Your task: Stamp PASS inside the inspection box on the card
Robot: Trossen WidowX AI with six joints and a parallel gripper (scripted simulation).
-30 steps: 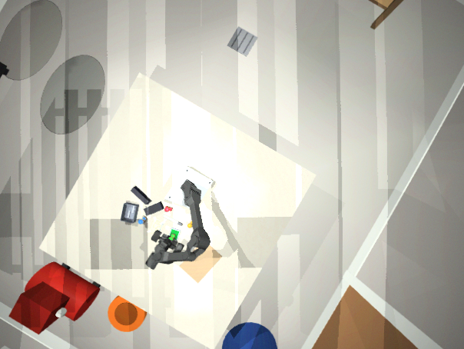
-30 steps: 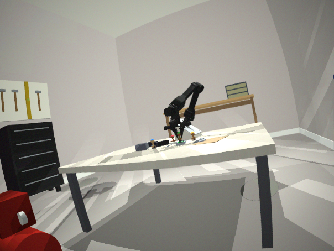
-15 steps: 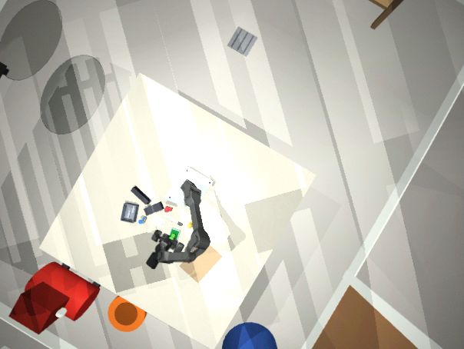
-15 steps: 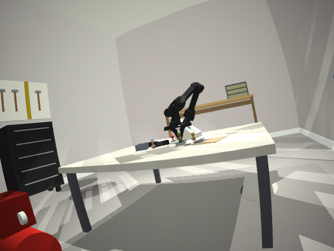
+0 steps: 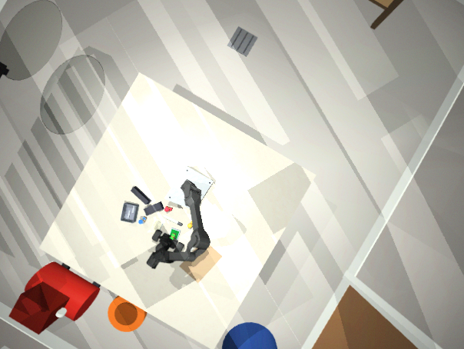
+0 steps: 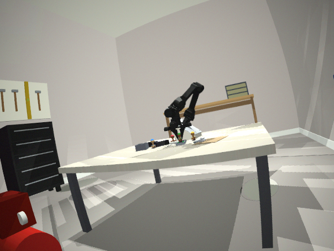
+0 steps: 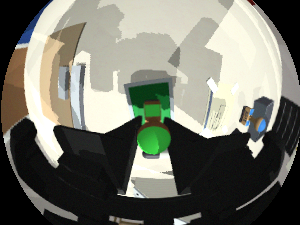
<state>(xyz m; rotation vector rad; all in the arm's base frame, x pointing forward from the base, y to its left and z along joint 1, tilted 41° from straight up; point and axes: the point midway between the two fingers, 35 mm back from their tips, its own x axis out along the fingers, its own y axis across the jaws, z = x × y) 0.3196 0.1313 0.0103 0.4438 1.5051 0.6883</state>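
My gripper tip is right at the green-knobbed stamp. From my gripper tip the other things lie so: green ink pad: 3 cm below; then red-knobbed stamp: 12 cm behind, 13 cm to the right, 2 cm below; then yellow-knobbed stamp: 13 cm behind, 4 cm to the left, 2 cm below.
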